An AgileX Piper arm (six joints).
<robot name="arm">
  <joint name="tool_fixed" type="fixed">
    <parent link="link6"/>
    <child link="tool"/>
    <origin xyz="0 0 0" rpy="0 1.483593 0"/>
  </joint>
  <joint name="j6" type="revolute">
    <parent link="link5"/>
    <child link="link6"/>
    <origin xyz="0.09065 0 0.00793"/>
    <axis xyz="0.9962 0 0.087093"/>
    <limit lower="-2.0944" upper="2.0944"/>
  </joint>
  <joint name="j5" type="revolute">
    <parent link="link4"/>
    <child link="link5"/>
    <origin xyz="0 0 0"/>
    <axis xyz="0 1 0"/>
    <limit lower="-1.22" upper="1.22"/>
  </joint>
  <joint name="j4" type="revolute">
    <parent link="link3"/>
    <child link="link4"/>
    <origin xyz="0.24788 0 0.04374"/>
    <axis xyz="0.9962 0 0.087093"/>
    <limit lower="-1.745" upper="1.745"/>
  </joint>
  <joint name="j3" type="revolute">
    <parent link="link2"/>
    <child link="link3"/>
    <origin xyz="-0.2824 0 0.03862"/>
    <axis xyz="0 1 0"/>
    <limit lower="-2.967" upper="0"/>
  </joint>
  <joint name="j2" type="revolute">
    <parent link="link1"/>
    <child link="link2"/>
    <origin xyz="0 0 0"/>
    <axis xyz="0 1 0"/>
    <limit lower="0" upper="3.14"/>
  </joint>
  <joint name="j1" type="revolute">
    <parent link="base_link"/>
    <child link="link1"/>
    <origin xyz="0 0 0.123"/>
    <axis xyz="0 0 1"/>
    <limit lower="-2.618" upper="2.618"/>
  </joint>
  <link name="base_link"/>
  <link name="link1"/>
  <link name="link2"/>
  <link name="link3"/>
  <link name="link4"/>
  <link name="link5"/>
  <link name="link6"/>
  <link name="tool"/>
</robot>
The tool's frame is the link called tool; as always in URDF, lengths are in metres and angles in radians.
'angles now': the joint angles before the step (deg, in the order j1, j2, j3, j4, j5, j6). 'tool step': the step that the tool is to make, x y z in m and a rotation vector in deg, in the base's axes. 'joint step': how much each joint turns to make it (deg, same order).
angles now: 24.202 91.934 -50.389 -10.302 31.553 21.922
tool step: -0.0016 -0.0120 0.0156 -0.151 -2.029 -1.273
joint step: -1.825 -3.169 -0.009 -0.818 1.366 -0.319
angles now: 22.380 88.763 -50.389 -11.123 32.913 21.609
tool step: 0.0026 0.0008 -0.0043 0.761 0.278 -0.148
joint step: -0.295 0.948 -0.008 1.199 -1.059 -0.721
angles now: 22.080 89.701 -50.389 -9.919 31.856 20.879
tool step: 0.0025 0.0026 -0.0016 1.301 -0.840 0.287
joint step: 0.000 0.519 -0.001 1.312 -1.881 -0.864
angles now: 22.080 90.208 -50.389 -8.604 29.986 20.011
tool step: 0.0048 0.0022 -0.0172 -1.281 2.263 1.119
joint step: -0.002 3.399 -0.003 0.070 -0.912 -1.158
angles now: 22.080 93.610 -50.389 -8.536 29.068 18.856
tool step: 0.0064 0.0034 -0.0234 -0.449 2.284 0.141
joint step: 0.002 4.630 0.000 0.336 -2.376 -0.102
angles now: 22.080 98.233 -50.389 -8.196 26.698 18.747
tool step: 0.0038 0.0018 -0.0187 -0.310 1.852 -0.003
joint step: -0.074 3.599 0.008 0.421 -1.804 -0.201
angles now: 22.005 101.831 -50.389 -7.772 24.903 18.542
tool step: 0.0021 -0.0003 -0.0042 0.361 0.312 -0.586
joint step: -0.289 0.931 -0.170 0.626 -0.617 -0.111
